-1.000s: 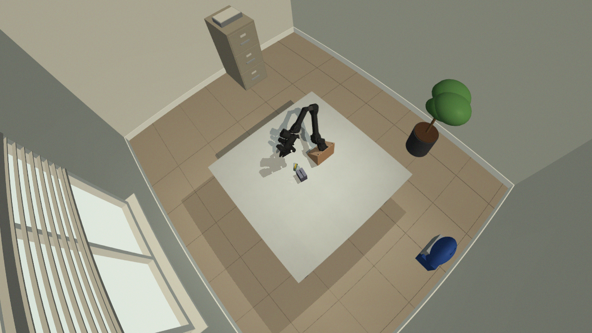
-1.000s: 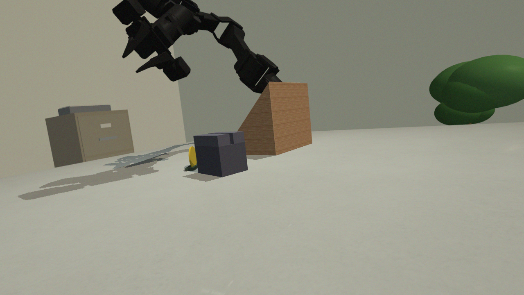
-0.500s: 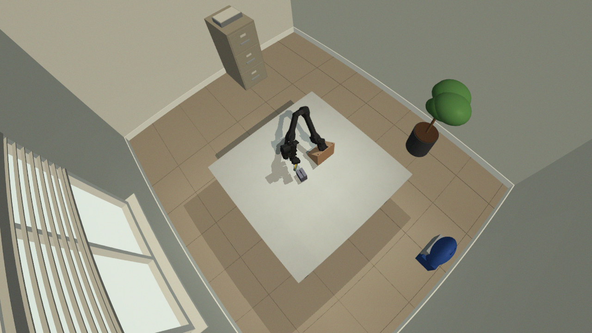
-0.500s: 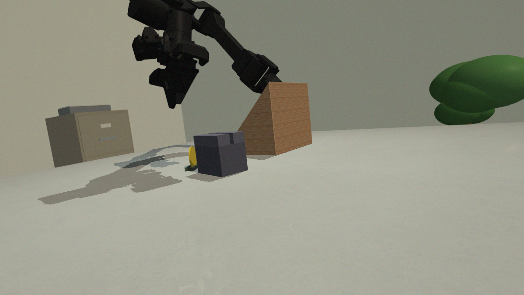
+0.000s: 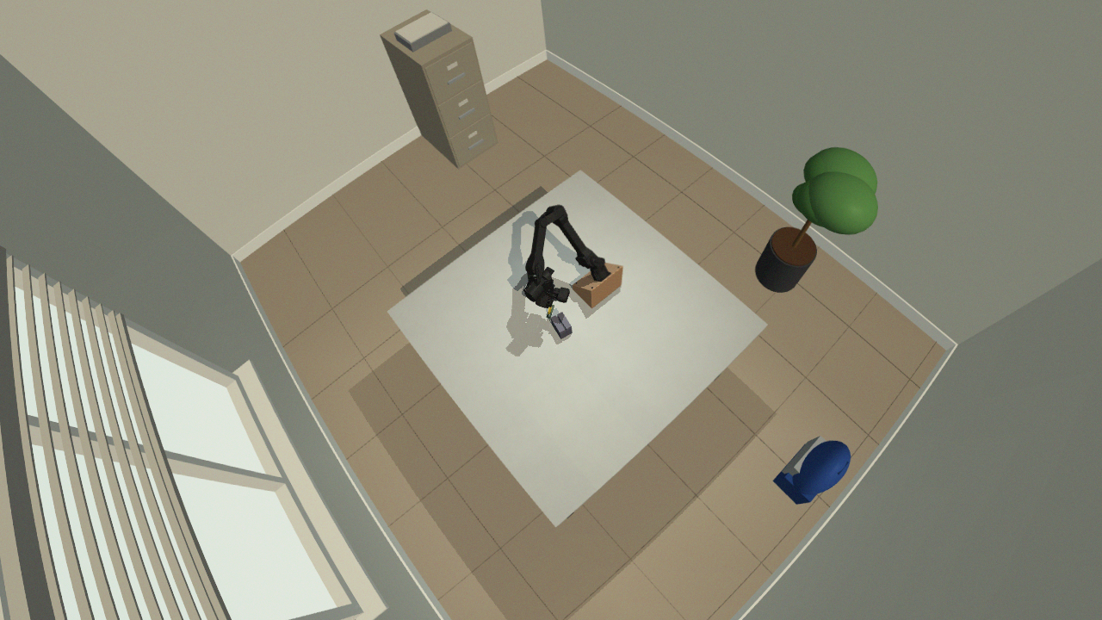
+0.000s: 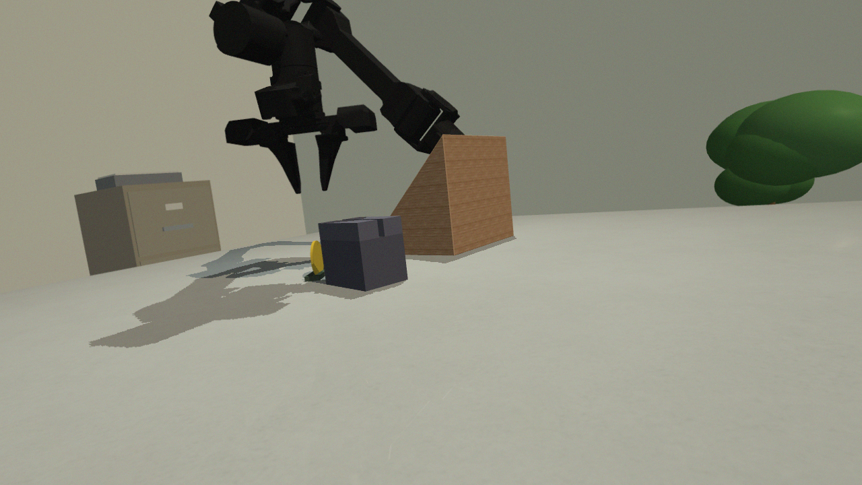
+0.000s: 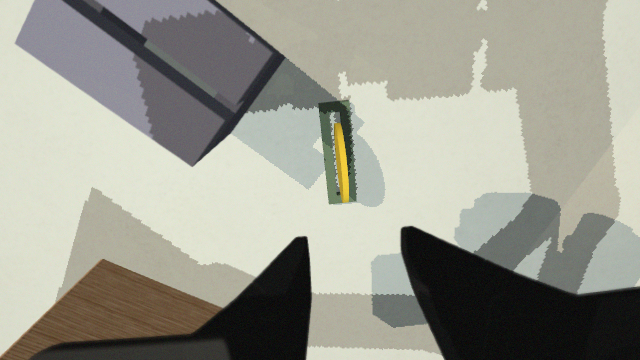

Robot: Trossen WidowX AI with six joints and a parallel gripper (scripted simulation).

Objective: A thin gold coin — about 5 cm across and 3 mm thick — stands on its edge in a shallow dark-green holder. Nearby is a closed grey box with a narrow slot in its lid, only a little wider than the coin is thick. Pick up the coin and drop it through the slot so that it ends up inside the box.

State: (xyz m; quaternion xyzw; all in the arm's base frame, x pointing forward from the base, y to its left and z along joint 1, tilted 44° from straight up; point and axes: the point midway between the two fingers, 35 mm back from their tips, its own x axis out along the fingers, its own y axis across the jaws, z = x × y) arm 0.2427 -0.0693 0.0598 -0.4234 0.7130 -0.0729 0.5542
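My gripper tip is now 90 mm above the gold coin.
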